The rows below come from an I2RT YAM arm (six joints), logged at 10 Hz.
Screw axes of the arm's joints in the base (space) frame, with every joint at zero. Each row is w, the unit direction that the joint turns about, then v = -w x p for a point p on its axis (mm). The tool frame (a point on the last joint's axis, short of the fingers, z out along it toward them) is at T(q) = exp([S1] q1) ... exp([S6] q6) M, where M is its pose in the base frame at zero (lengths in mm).
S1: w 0 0 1 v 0.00 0.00 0.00
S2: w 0 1 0 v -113.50 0.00 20.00
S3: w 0 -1 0 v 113.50 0.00 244.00
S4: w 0 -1 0 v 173.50 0.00 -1.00
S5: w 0 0 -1 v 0.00 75.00 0.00
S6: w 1 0 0 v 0.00 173.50 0.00
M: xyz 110.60 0.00 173.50 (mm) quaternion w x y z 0.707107 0 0.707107 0
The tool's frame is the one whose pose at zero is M.
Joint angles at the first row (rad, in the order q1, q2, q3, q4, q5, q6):
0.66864 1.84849 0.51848 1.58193 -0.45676 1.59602
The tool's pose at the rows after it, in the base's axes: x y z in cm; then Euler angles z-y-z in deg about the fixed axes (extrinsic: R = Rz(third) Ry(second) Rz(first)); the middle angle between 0 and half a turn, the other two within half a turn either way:
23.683 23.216 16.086 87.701 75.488 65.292
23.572 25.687 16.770 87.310 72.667 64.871
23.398 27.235 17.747 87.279 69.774 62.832
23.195 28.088 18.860 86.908 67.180 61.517
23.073 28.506 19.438 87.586 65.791 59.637
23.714 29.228 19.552 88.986 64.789 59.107
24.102 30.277 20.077 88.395 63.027 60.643
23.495 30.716 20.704 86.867 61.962 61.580
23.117 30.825 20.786 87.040 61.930 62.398
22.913 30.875 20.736 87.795 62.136 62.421
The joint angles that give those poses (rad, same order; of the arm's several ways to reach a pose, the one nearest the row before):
0.73447 1.95107 0.59343 1.63216 -0.39144 1.63771
0.79616 1.98233 0.66945 1.63215 -0.32023 1.62754
0.83716 1.98888 0.72091 1.63216 -0.24313 1.61482
0.86156 1.97909 0.75337 1.63218 -0.19529 1.60016
0.87580 1.97389 0.76943 1.63213 -0.15043 1.59687
0.87590 2.00240 0.81498 1.63213 -0.14077 1.61986
0.88426 2.02638 0.87116 1.63217 -0.15505 1.62242
0.90401 2.01322 0.87706 1.63163 -0.15056 1.59700
0.91306 2.00724 0.87150 1.63214 -0.15511 1.60262
0.91842 2.00490 0.86671 1.63061 -0.15104 1.61286

